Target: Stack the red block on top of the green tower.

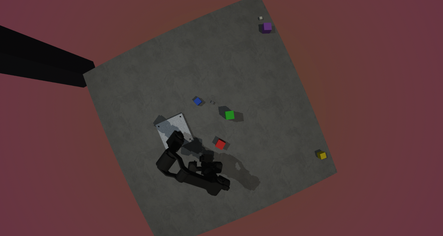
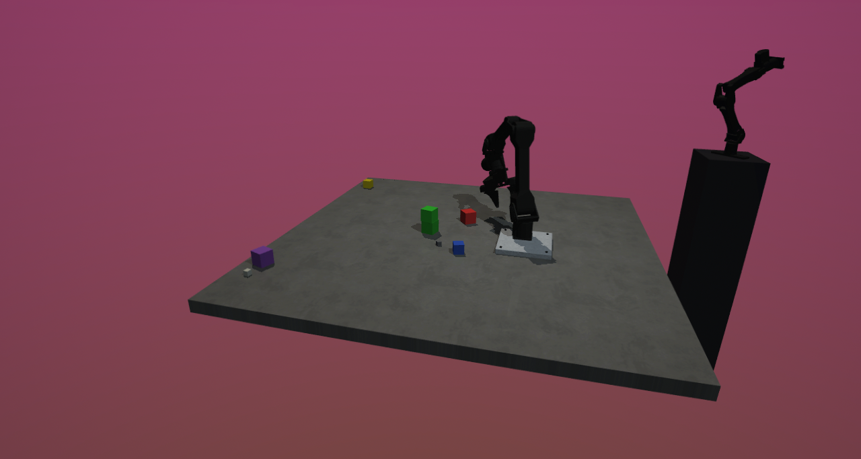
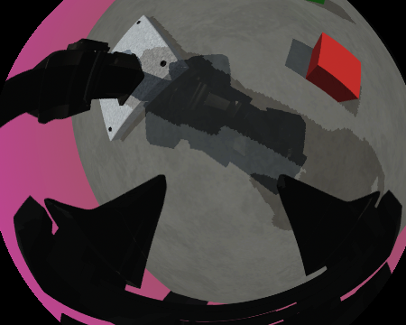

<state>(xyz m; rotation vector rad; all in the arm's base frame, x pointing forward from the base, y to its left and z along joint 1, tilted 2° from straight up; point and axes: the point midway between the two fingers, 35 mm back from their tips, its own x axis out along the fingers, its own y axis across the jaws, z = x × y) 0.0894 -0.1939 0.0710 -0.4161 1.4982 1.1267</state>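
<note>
My gripper tip is now 140 mm short of the red block, 40 mm to the right of it and 40 mm above it. From my gripper tip the other things lie so: tiny dark cube 290 mm to the left, 200 mm ahead, 60 mm below; yellow block 700 mm ahead, 310 mm to the right, 50 mm below; blue block 330 mm to the left, 120 mm ahead, 50 mm below.
</note>
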